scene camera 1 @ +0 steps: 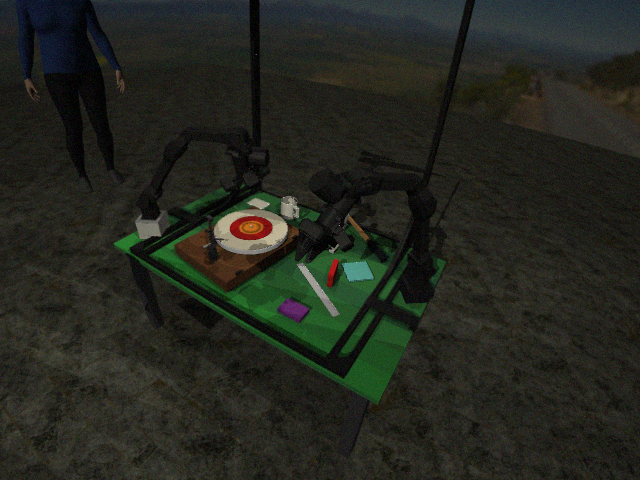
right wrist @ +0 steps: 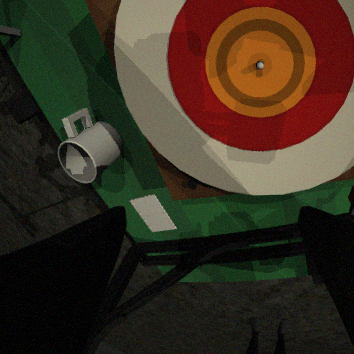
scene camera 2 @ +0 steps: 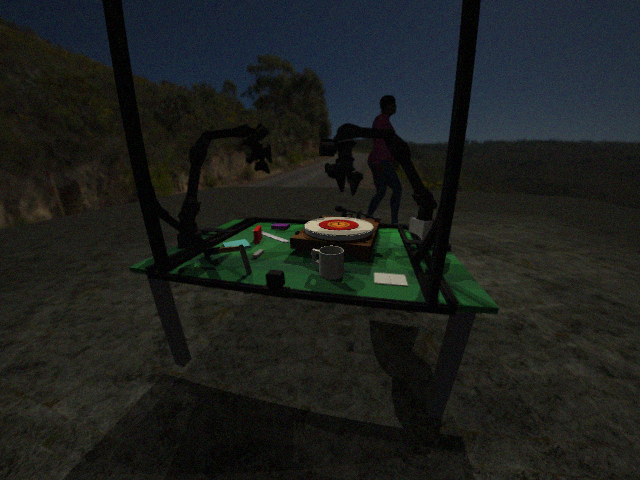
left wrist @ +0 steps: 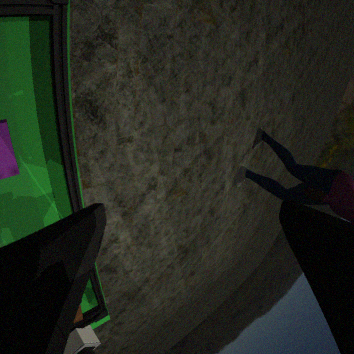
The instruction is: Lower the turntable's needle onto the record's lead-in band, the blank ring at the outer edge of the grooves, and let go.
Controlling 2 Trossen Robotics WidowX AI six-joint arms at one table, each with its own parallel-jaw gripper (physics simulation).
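Pixels of known places: left gripper, fingertip midpoint: [scene camera 1: 301, 262] [scene camera 2: 270, 168] [left wrist: 194, 211]; right gripper, fingertip midpoint: [scene camera 1: 248, 190] [right wrist: 214, 216] [scene camera 2: 347, 193]; left arm's base, origin of the base link: [scene camera 1: 417, 282] [scene camera 2: 189, 232]; right arm's base, origin of the base link: [scene camera 1: 151, 215] [scene camera 2: 424, 219] [left wrist: 83, 351].
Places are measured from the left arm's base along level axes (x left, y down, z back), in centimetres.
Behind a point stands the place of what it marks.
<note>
The turntable's brown wooden base [scene camera 1: 227, 275] [scene camera 2: 330, 249] carries a cream record [scene camera 1: 268, 240] {x -22.8, y -3.5, z -54.2 cm} [scene camera 2: 312, 227] {x -30.7, y -3.5, z -49.2 cm} [right wrist: 145, 100] {x -40.6, y -3.5, z -52.6 cm} with a red ring and orange centre. The dark tonearm [scene camera 1: 211, 245] {x -15.6, y -6.8, z -74.7 cm} [scene camera 2: 351, 211] {x -20.8, y -5.9, z -75.3 cm} is beside the record, at its left in scene camera 1 and behind it in scene camera 2; its needle is too small to tell. The tonearm does not show in the right wrist view. My right gripper [scene camera 1: 239, 183] {x -37.5, y -17.5, z -61.9 cm} [scene camera 2: 347, 191] {x -37.5, y -17.5, z -61.9 cm} [right wrist: 214, 216] {x -37.5, y -17.5, z -61.9 cm} is open and empty, high above the record area. My left gripper [scene camera 1: 324, 251] [scene camera 2: 266, 164] {x 19.2, y -27.0, z -45.6 cm} [left wrist: 194, 211] {x 19.2, y -27.0, z -45.6 cm} is open and empty, raised away from the tonearm.
A grey mug [scene camera 1: 288, 207] {x -51.9, y -1.4, z -44.9 cm} [scene camera 2: 331, 263] {x -59.3, y -0.1, z -42.5 cm} [right wrist: 102, 145] {x -52.7, y 0.4, z -46.9 cm} and white card [scene camera 1: 258, 203] {x -67.5, y 5.4, z -59.4 cm} [scene camera 2: 390, 279] {x -68.1, y 5.3, z -59.0 cm} [right wrist: 153, 213] {x -67.1, y 5.3, z -59.4 cm} lie near the turntable. A ruler [scene camera 1: 317, 289] {x -3.9, y 5.4, z -36.5 cm}, red block [scene camera 1: 332, 273] {x -6.0, y -0.4, z -31.1 cm}, teal pad [scene camera 1: 357, 271] {x -12.4, y 4.7, z -19.6 cm}, purple block [scene camera 1: 293, 310] {x 7.4, y 3.8, z -46.1 cm} and hammer [scene camera 1: 359, 228] {x -33.4, y -1.6, z -15.0 cm} lie on the green table.
</note>
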